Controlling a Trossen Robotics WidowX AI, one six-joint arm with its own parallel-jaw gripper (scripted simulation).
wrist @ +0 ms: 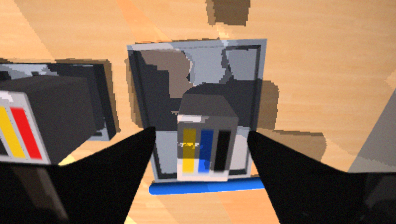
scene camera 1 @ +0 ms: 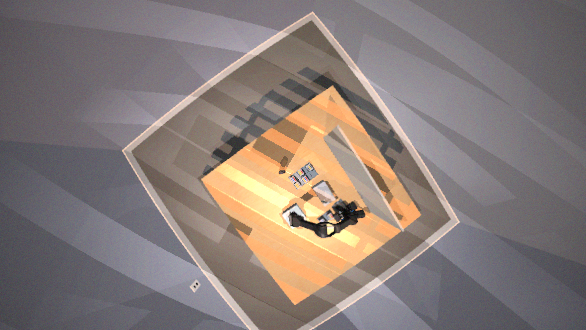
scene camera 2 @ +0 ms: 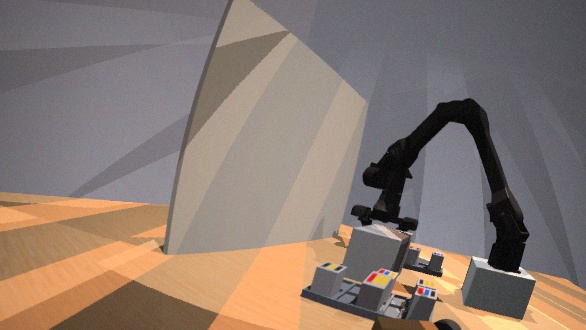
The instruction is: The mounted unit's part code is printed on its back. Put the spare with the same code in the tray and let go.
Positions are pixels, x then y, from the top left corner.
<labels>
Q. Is my gripper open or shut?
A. Open.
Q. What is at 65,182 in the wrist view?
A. My gripper.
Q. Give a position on a tall beige panel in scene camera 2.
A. At 268,156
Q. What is my gripper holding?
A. Nothing.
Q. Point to a tall beige panel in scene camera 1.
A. At 353,166
</labels>
